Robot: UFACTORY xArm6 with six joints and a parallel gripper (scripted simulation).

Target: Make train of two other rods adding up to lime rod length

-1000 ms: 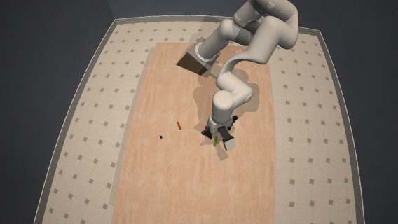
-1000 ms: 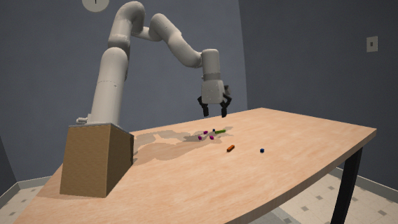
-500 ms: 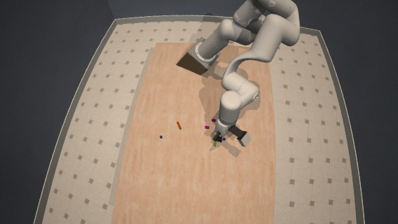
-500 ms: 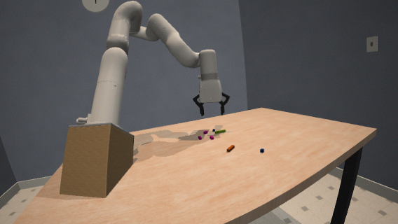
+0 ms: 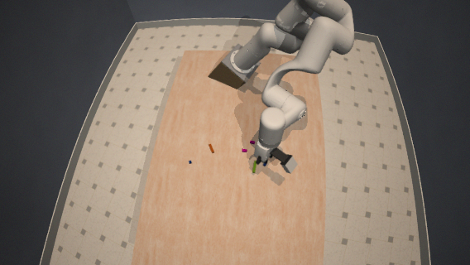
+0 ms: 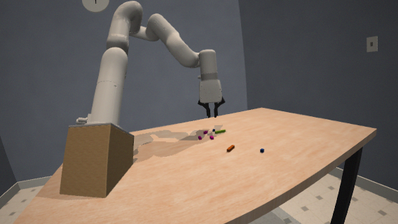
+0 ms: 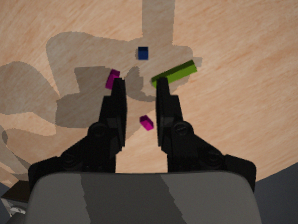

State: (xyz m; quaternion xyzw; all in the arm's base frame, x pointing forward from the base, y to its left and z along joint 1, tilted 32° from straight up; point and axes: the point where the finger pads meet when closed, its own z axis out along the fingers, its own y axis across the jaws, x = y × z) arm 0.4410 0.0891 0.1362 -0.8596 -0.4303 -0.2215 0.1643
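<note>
Now: hand 1 cm short of the lime rod, 4 cm to the left of it and 8 cm above it. From my hand the other things lie so: orange rod: 5 cm behind, 23 cm to the right, 8 cm below.
</note>
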